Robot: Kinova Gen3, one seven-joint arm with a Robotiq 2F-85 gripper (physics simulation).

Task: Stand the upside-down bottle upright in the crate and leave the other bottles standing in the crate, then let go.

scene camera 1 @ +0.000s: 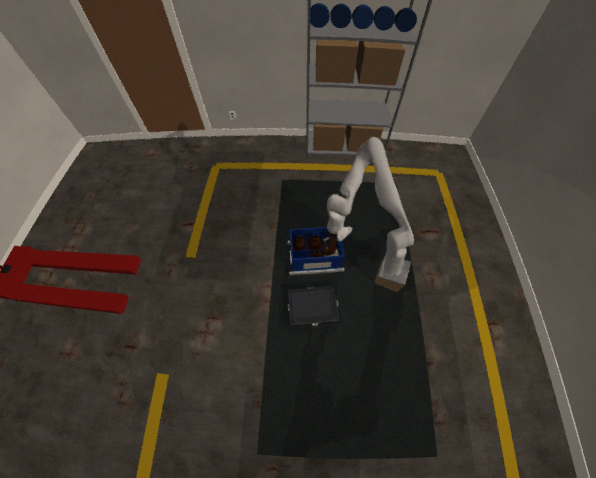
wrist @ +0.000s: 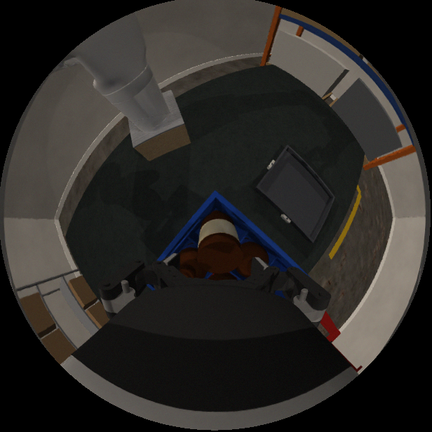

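Pixels of known places: gripper, fingertip midpoint: [scene camera 1: 331, 242]; arm's base at its link origin: [scene camera 1: 392, 268].
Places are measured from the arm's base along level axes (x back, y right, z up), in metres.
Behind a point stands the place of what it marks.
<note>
The upside-down bottle [scene camera 1: 330, 246] {y 0.087, x -0.342, z 0.042 m} [wrist: 220, 252] is brown with a cream label band. It stands base up in the right front part of the blue crate [scene camera 1: 300, 263] {y -0.014, x -0.496, z 0.017 m} [wrist: 275, 246], leaning somewhat. Other brown bottles [scene camera 1: 299, 243] {y 0.103, x -0.511, z 0.023 m} [wrist: 252, 256] stand in the crate around it; in the wrist view they are partly hidden by this bottle and the gripper. My gripper [scene camera 1: 331, 241] {y 0.080, x -0.339, z 0.093 m} [wrist: 215, 264] is open and empty, tilted over the crate. In the wrist view its fingertips lie on either side of the bottle's raised base. Whether they touch it cannot be told.
A dark grey tray [scene camera 1: 313, 305] {y -0.200, x -0.411, z -0.105 m} [wrist: 295, 192] lies on the dark mat [scene camera 1: 350, 390] {y -0.611, x -0.207, z -0.111 m} in front of the crate. The arm's base block [scene camera 1: 389, 281] {y -0.068, x -0.015, z -0.020 m} [wrist: 164, 142] stands to the crate's right. A shelf rack [scene camera 1: 355, 86] stands behind, and red forks [scene camera 1: 85, 261] lie far left.
</note>
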